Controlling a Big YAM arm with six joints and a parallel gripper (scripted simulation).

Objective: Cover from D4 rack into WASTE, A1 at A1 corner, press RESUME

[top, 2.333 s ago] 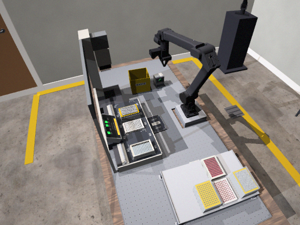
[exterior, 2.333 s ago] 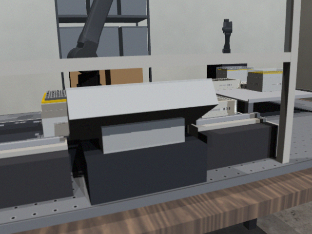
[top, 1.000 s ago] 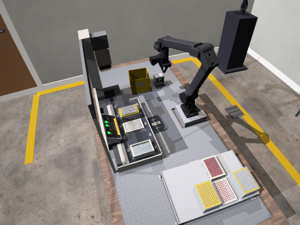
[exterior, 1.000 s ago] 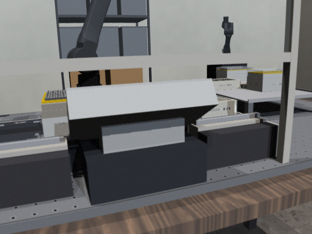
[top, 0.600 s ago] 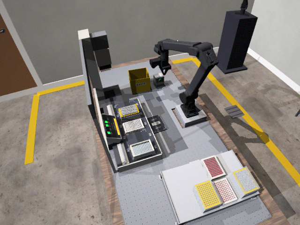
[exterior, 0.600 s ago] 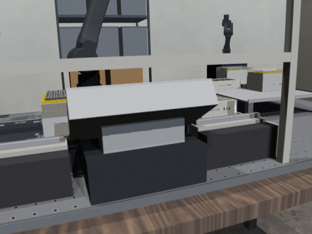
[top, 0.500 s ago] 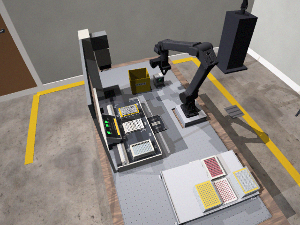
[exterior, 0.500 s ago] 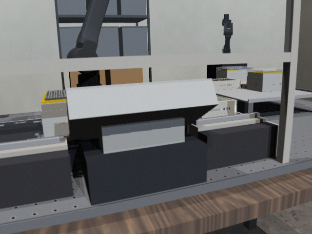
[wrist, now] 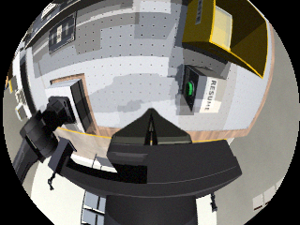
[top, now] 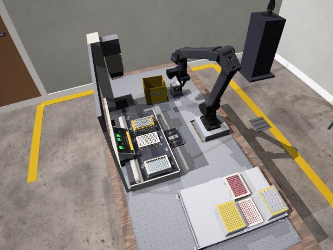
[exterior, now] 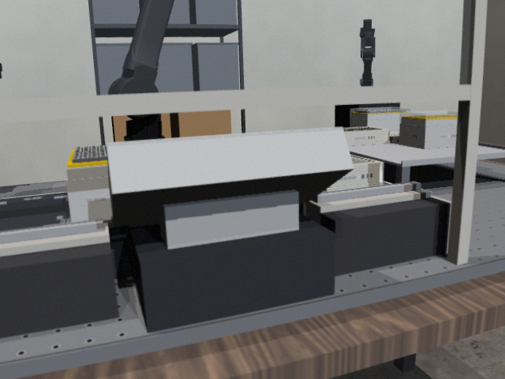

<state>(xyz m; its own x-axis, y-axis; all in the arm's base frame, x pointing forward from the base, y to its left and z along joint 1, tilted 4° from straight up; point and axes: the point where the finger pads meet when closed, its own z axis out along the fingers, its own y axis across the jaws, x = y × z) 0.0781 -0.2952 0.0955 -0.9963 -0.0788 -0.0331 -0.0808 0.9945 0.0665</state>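
My hand is 90 mm to the left of the resume box, 90 mm above it and 10 mm short of it. Also, from my hand: white well plate (330 mm ahead, 320 mm to the left, 90 mm below); clear cover (170 mm ahead, 140 mm to the right, 140 mm below); yellow waste bin (170 mm ahead, 140 mm to the right, 120 mm below).
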